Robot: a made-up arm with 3 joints.
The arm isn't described. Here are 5 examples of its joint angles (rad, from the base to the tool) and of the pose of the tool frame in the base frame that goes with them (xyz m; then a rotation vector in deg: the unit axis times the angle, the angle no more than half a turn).
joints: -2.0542 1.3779 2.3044
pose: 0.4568 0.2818 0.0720 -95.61 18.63 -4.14
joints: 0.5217 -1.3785 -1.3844
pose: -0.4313 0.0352 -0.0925 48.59 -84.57 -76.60
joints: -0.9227 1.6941 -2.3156
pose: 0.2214 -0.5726 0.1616 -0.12 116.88 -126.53
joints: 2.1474 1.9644 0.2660
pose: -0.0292 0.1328 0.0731 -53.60 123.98 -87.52
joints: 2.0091 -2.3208 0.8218
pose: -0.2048 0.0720 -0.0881 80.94 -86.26 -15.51
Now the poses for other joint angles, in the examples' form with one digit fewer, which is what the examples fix.
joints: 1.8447 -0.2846 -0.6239
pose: -0.270 0.388 0.066 -21.9 -39.7 -106.1
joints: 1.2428 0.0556 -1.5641
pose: -0.464 0.258 -0.097 -56.9 -74.9 -53.0
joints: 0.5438 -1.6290 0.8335
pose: -0.131 -0.263 -0.081 91.9 11.4 14.8
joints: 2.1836 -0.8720 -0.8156
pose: -0.089 0.471 -0.028 -22.1 -80.1 -128.2
